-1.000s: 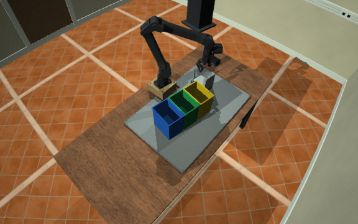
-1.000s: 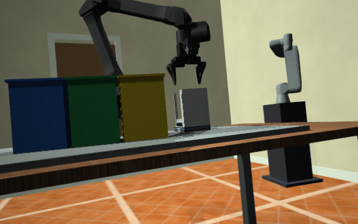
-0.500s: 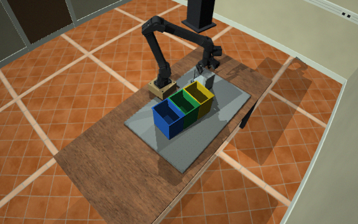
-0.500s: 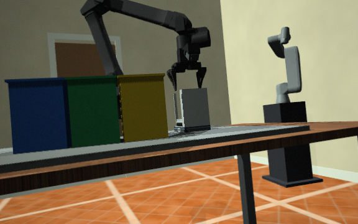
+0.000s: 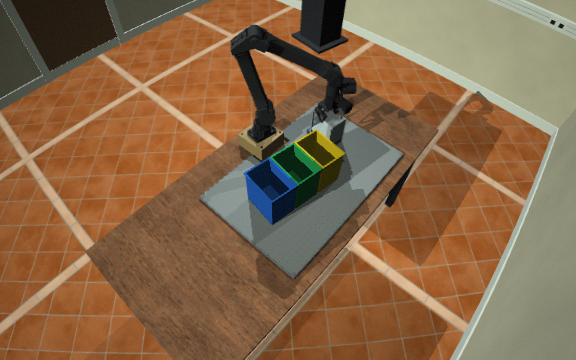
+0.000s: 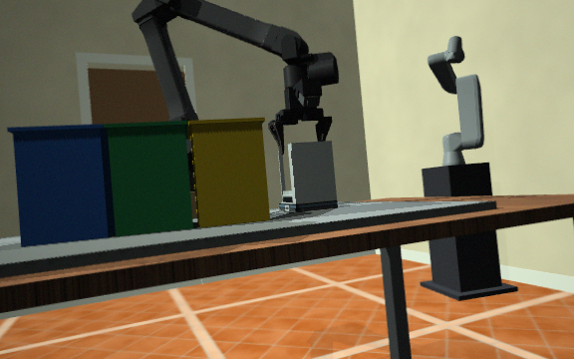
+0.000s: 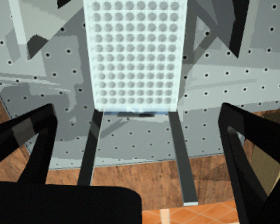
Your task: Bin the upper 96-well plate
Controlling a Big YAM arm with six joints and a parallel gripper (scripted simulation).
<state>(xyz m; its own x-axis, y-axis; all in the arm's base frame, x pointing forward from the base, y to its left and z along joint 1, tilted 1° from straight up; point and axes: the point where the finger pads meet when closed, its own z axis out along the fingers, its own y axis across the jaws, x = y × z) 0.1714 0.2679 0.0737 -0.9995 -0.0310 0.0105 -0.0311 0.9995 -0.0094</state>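
Now: the white 96-well plate 10 cm below my hand. Also, from my hand: yellow bin 14 cm ahead, 20 cm to the right, 5 cm below; then blue bin 14 cm ahead, 46 cm to the right, 5 cm below; then green bin 14 cm ahead, 33 cm to the right, 5 cm below.
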